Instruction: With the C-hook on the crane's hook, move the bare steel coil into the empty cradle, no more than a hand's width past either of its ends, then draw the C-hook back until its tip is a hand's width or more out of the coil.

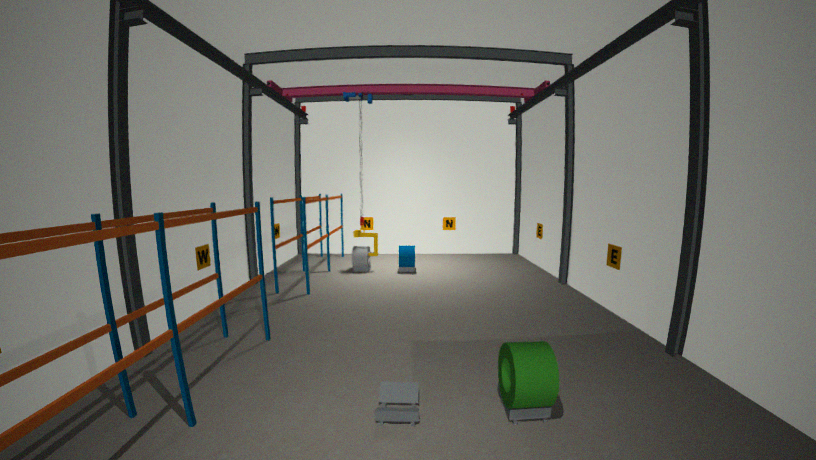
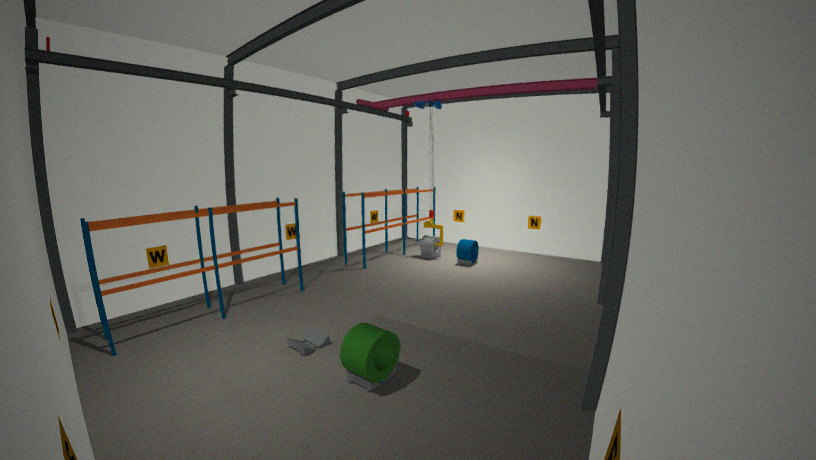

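The bare steel coil stands upright on the far floor at the left. The yellow C-hook hangs from the crane's hook, its top arm above the coil and its back post at the coil's right side. Its lower arm runs leftward into the coil's bore; the tip is hidden. No gap shows under the coil; whether the arm bears its weight is too small to tell. The empty grey cradle stands on the near floor, left of the green coil.
A blue coil in a cradle stands right of the bare coil. A green coil sits in a cradle at the near right. Orange and blue racks line the left wall.
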